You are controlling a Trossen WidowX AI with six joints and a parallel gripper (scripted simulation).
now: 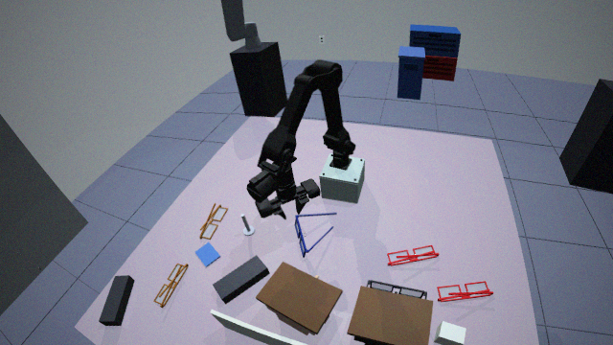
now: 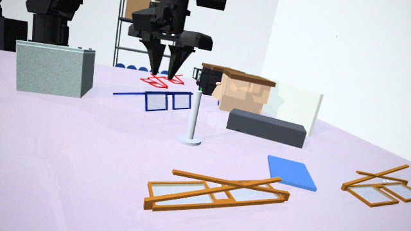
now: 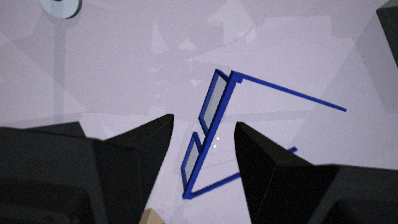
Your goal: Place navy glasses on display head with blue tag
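My gripper tip is now 15 cm to the left of the white post, 6 cm short of it and 5 cm above it. Round my gripper tip: white panel (34 cm ahead, 27 cm to the left, 2 cm below); blue tag (23 cm to the right, 20 cm ahead, 8 cm below); display head (21 cm ahead, 15 cm to the left, 2 cm below).
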